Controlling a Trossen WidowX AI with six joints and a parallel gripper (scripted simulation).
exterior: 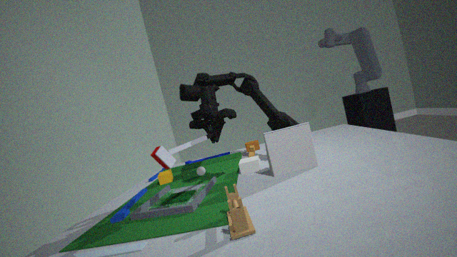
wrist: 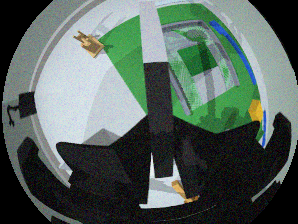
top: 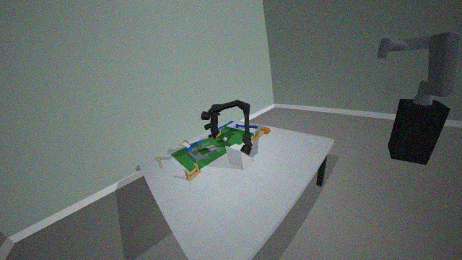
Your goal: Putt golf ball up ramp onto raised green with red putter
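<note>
Now: the white block 11 cm behind my gripper tip, 12 cm to the right of it and 14 cm below it. From my gripper tip the other things lie so: yellow block 31 cm ahead, 28 cm to the right, 14 cm below; red putter 6 cm ahead, 10 cm to the left, 2 cm above; white golf ball 12 cm ahead, 22 cm to the right, 14 cm below.
</note>
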